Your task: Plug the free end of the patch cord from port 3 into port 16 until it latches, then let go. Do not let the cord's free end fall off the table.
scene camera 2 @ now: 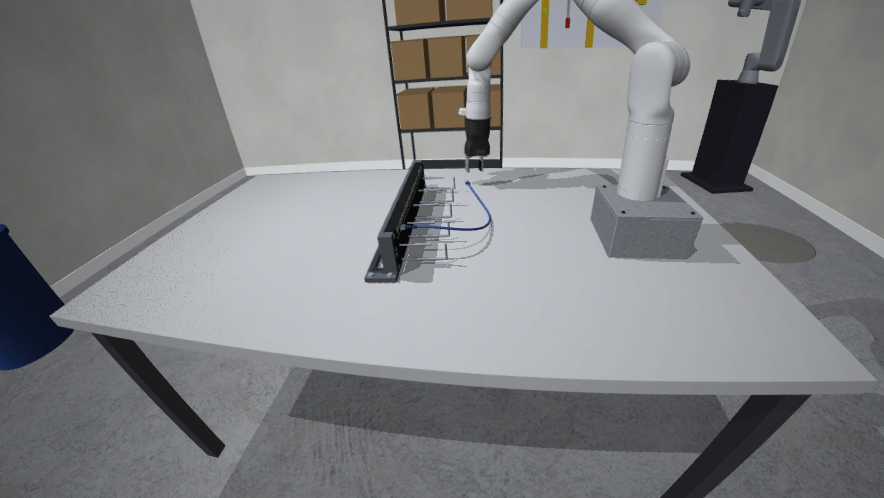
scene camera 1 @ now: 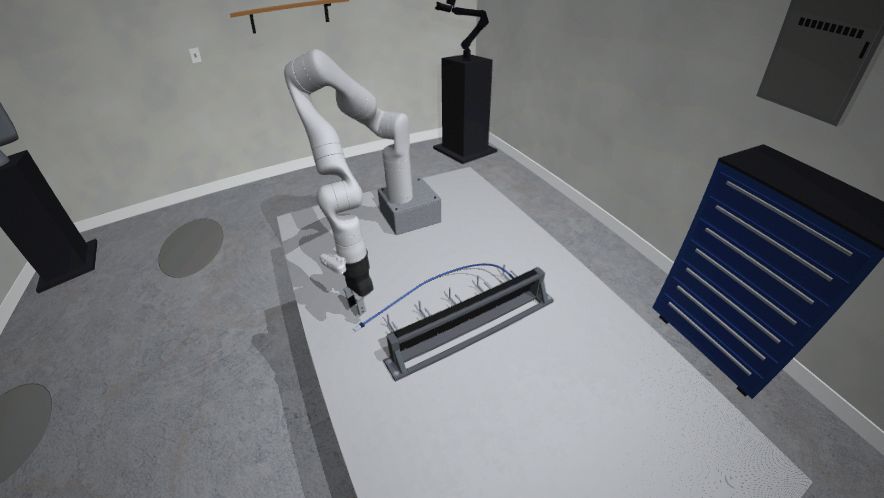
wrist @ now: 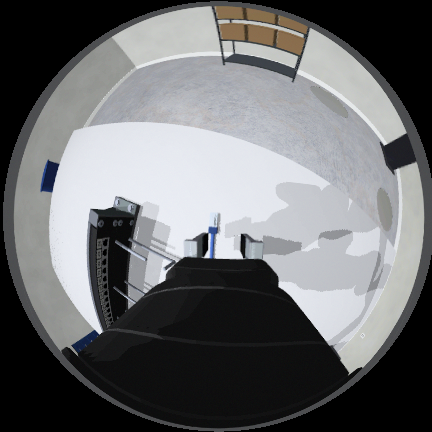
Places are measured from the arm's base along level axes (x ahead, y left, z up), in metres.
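Pixels of known places: gripper, fingertip midpoint: [scene camera 2: 474, 170] [scene camera 1: 357, 309] [wrist: 223, 241]; arm's base, link origin: [scene camera 2: 636, 193] [scene camera 1: 400, 197].
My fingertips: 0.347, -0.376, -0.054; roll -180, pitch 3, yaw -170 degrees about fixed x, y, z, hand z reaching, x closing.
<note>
Ahead of a thing's pixels: the offset from my fingertips to its top centre, as dx, dy, dz. Level surfaces: height alone.
The patch panel @(+0.182, +0.243, +0.053) [scene camera 1: 468, 301] [scene camera 2: 403, 204] [wrist: 111, 230] stands on its bracket, with thin metal cable bars at its rear. The blue patch cord [scene camera 1: 423, 284] [scene camera 2: 489, 216] [wrist: 212, 246] runs from a port near one end of the panel in a wide curve. Its free end, a clear plug @(+0.023, -0.017, -0.037) [scene camera 1: 357, 327] [scene camera 2: 467, 182] [wrist: 214, 220] with a blue boot, lies on the table beyond the panel's other end. My gripper [scene camera 1: 356, 310] [scene camera 2: 474, 168] [wrist: 223, 241] is open and empty, a little above the cord near the plug. In the wrist view the cord shows between the fingers, nearer the left one. Port numbers are unreadable.
The table @(dz -0.048) [scene camera 1: 525, 420] [scene camera 2: 309, 309] [wrist: 140, 165] has an edge beyond the plug. The arm's grey base block [scene camera 1: 417, 216] [scene camera 2: 646, 228] stands at the other side. The cable bars [scene camera 2: 436, 205] [wrist: 131, 251] reach from the panel toward the cord.
</note>
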